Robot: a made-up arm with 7 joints.
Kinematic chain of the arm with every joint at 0, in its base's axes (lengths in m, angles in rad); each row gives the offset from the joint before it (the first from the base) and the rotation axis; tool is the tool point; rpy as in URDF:
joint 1: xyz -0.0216 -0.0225 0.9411 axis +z
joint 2: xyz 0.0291 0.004 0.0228 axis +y
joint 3: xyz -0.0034 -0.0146 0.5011 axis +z
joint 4: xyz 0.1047 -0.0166 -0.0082 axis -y
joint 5: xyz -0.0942 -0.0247 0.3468 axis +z
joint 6: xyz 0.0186 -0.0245 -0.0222 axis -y
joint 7: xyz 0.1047 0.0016 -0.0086 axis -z
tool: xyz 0.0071 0.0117 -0.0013 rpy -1.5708 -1.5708 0
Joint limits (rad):
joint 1: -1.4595..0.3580
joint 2: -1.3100..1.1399
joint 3: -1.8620..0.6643
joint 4: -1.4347..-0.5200
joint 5: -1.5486..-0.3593
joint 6: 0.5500..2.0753
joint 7: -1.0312..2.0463
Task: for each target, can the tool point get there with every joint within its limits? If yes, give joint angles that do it. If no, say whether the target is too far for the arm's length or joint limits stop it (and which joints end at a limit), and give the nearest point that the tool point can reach.
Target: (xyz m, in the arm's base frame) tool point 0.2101 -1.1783 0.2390
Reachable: no: too far | nearest point 0.1440 -0.8486 0.7516 | short by 0.613 m
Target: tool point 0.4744 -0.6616 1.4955
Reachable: yes | joints -0.5757 0.8258 -1.0200 -0.6468 -0.8126 1.9478 -0.3234
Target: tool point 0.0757 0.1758 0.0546
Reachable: no: joint limits stop it (at a limit: joint 1, joint 2, joint 4, joint 5, joint 6) | nearest point 0.6164 0.2997 0.7482 | short by 0.888 m
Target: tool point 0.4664 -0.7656 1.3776
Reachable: yes | joints -0.6616 0.9443 -0.7989 -0.6662 -1.2562 1.4426 0.8016
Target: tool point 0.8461 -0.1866 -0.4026
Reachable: no: too far | nearest point 0.7438 -0.1673 0.7260 | short by 1.133 m
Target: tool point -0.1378 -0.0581 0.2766
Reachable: no: joint limits stop it (at a limit: joint 2, joint 3, joint 4, joint 6) | nearest point -0.7020 -0.2309 0.8506 | short by 0.823 m
